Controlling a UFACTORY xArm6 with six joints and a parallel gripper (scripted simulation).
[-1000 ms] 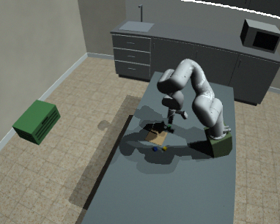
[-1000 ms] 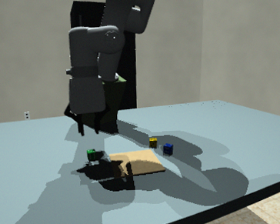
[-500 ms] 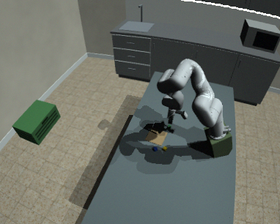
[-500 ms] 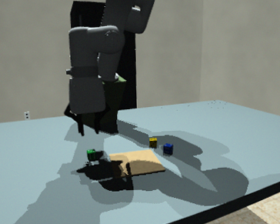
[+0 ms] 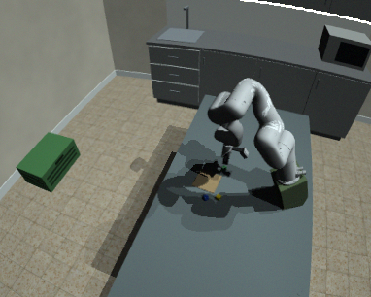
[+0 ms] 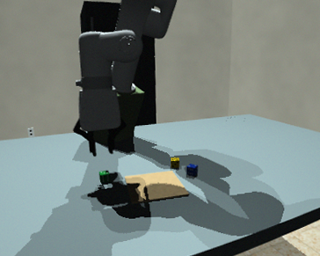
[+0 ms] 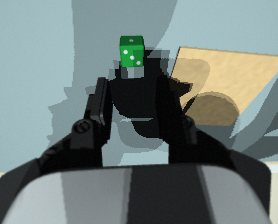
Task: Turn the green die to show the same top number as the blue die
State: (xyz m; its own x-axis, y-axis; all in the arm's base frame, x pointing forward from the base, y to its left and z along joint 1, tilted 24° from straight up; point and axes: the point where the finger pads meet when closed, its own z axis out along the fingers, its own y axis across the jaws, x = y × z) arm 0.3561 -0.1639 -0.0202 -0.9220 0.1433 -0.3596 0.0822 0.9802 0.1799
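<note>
Now: the green die 9 cm below my hand. Also, from my hand: yellow die 1 cm ahead, 22 cm to the left, 9 cm below; tan mat 9 cm ahead, 11 cm to the left, 10 cm below; blue die 8 cm ahead, 24 cm to the left, 9 cm below.
</note>
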